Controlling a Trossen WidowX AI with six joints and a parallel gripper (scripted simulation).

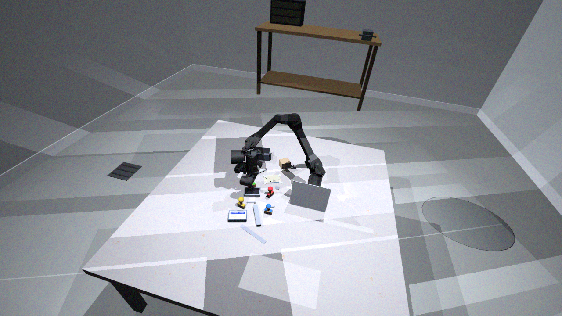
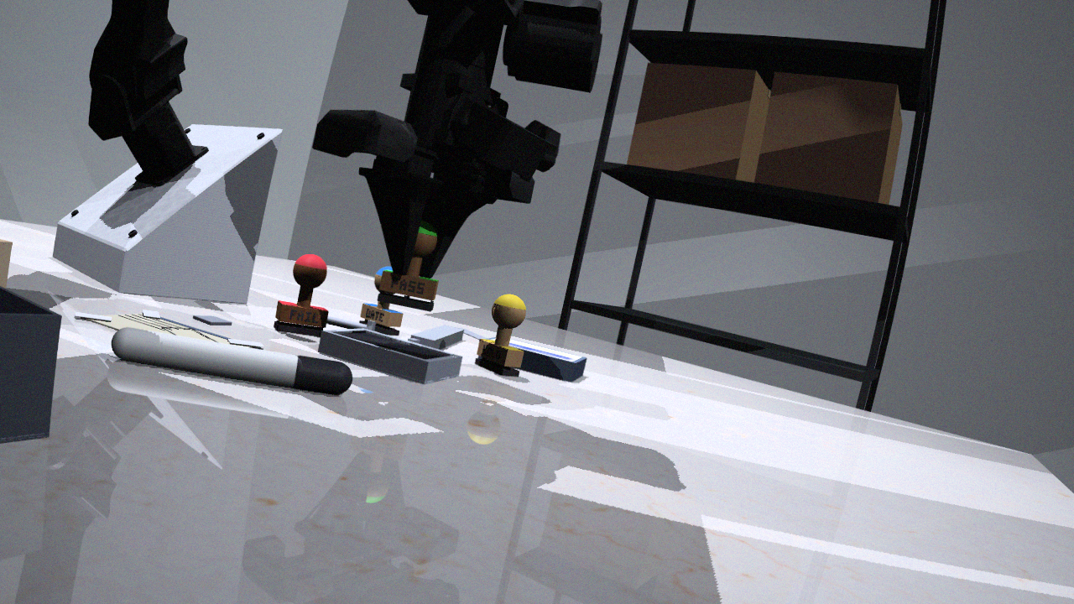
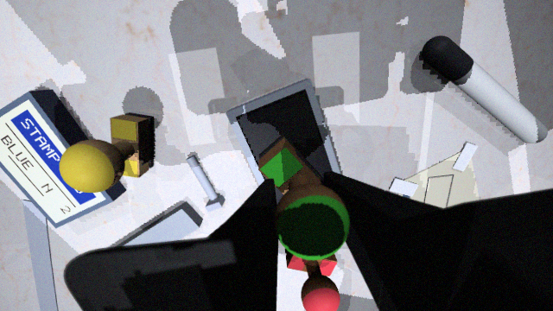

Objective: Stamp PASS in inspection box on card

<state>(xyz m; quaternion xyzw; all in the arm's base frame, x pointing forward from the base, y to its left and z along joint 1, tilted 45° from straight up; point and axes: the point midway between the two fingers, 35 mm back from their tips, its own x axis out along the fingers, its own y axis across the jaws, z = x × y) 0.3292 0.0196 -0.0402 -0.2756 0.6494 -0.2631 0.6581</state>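
Right now the ink pad is 6 cm below my gripper tip. From my gripper tip the other things lie so: yellow stamp 11 cm to the left, 5 cm below, 1 cm ahead; then red stamp 10 cm behind, 5 cm below, 1 cm to the right; then green stamp right at my gripper tip.
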